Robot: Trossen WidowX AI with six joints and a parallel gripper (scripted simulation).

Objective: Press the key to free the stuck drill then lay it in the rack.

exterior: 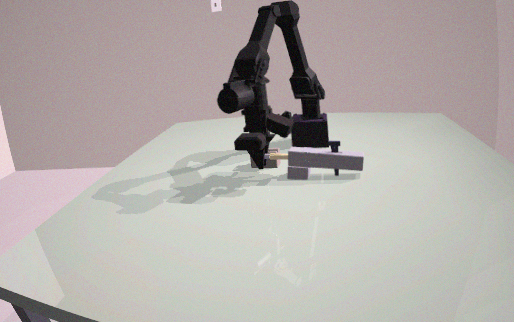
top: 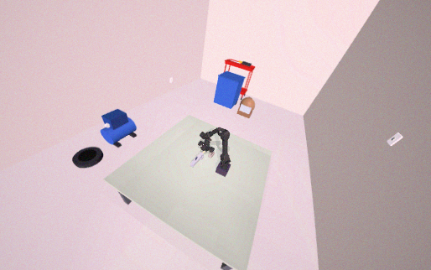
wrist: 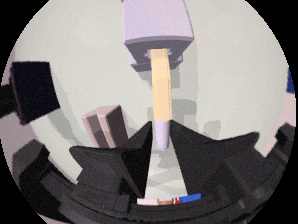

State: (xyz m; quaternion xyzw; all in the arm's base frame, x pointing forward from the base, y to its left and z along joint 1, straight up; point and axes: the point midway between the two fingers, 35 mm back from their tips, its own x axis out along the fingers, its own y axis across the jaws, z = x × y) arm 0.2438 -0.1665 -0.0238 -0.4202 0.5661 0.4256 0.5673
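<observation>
Right now my gripper tip is 2 cm short of the drill, 5 cm to the right of it and 3 cm below it. Also, from my gripper tip: rack (8 cm behind, 1 cm to the left); dark blue key (5 cm ahead, 17 cm to the left, 3 cm above); lavender block (4 cm ahead, 15 cm to the left, 1 cm above).
</observation>
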